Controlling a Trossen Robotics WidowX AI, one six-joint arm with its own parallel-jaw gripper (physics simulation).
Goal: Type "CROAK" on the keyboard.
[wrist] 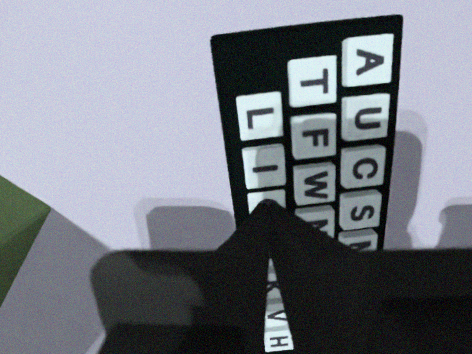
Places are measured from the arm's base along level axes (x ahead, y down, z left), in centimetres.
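Pixels of known places: gripper, fingertip midpoint: (pixel 267 213).
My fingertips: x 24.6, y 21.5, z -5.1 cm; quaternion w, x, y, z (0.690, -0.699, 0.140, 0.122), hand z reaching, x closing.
Observation:
Ahead of a thing's pixels: the offset from my fingertips to its middle. Level surfaces: height alone.
A black keyboard @[dy +0.3, dx +1.2, dz -3.7 cm] (pixel 250 55) with white letter keys lies on the pale table, its letters turned sideways. The A key @[dy -0.2, dx +5.5, dz +4.6 cm] (pixel 368 60) is at the top right, with U below it, then the C key @[dy -0.2, dx +4.4, dz +0.7 cm] (pixel 363 166) and the S key @[dy -0.2, dx +3.9, dz -1.3 cm] (pixel 360 210). T, F and W keys run down the middle row, L and I keys down the left row. My gripper (pixel 267 213) is shut and empty; its tips overlap the key below I, whose letter is hidden. The K key @[dy -0.2, dx -0.9, dz -3.7 cm] (pixel 271 286) shows partly through the gap between the fingers, above V and H. The O and R keys cannot be made out.
A green block (pixel 20 220) stands at the left edge of the view. The pale table @[dy +1.1 cm] (pixel 100 100) surrounds the keyboard. Shadows of the gripper fall on the table at both sides of the keyboard and across some keys.

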